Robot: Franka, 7 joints.
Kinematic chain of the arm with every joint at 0, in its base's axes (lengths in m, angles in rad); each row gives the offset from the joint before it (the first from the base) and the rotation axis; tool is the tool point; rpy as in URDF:
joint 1: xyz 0 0 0.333 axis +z
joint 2: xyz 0 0 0 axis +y
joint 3: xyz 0 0 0.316 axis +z
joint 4: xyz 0.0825 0 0 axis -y
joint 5: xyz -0.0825 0 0.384 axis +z
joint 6: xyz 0 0 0 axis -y
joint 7: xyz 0.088 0 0 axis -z
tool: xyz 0 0 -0.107 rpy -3.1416 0 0
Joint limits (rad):
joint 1: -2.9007..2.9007
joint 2: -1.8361..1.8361
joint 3: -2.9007..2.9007
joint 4: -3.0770..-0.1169
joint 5: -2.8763..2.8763
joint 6: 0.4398..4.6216
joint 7: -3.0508..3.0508
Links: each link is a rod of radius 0.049 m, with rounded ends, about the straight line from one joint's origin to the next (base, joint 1, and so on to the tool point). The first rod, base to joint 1, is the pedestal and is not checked.
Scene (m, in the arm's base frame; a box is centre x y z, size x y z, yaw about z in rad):
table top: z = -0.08
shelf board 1: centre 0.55 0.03 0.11 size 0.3 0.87 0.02 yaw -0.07
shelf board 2: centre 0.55 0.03 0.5 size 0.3 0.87 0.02 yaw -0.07
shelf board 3: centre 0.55 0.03 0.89 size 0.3 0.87 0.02 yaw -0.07
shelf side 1: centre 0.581 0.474 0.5 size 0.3 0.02 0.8 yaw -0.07
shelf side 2: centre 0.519 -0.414 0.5 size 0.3 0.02 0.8 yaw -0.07
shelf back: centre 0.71 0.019 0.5 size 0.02 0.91 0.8 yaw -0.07
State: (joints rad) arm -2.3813 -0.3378 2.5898 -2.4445 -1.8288 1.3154 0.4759
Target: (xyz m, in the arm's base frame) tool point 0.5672 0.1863 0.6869
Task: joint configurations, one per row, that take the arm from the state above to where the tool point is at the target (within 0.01 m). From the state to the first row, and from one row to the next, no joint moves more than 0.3 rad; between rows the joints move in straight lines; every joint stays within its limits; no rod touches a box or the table.
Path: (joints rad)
1: -2.3113 -0.1852 2.6537 -2.6922 -1.7033 1.1375 0.4759
2: -2.2413 -0.0327 2.7176 -2.9400 -1.5777 0.9597 0.4759
3: -2.0310 0.1983 2.7786 -2.7360 -1.6612 0.9063 0.4759
4: -1.8207 0.4292 2.8397 -2.5321 -1.7447 0.8530 0.4759
5: -1.6104 0.6601 2.9007 -2.3282 -1.8281 0.7997 0.4759
6: -1.8205 0.4013 2.8342 -2.1072 -1.9031 1.0133 0.4759
7: -2.0305 0.1425 2.7676 -1.8862 -1.9781 1.2270 0.4759
8: -2.2405 -0.1162 2.7011 -1.6652 -2.0530 1.4406 0.4759

